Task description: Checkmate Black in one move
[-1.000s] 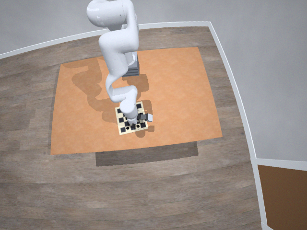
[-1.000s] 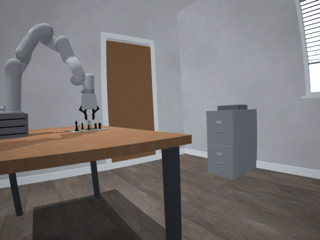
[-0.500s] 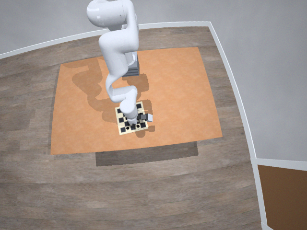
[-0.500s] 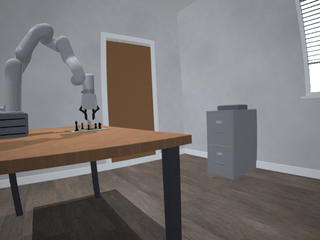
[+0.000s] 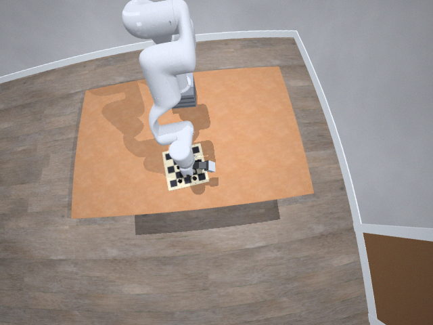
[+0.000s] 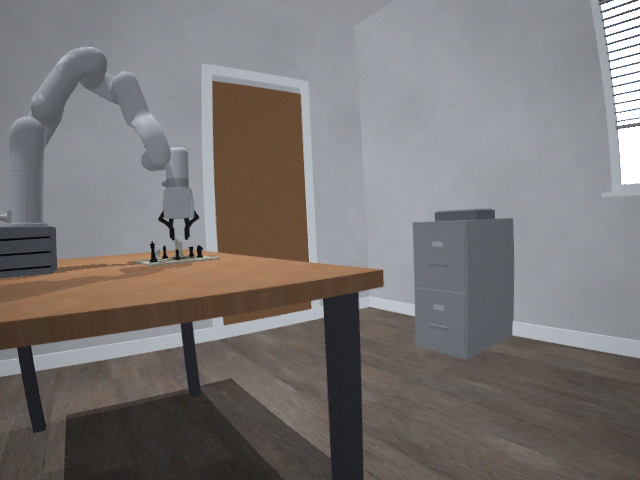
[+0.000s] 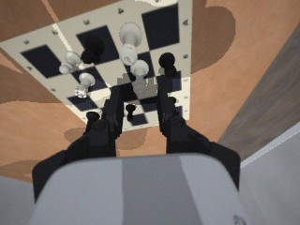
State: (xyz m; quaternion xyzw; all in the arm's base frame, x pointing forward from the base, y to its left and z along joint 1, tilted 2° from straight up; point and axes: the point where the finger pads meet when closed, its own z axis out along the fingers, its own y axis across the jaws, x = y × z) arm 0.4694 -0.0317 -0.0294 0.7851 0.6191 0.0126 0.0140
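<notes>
Now: hand 50 mm above the white piece and 40 mm to the right of it. From my hand the other things lie so: small chessboard: 80 mm below, 40 mm to the right, 40 mm behind; then black piece: 120 mm behind, 70 mm to the right, 50 mm below.
</notes>
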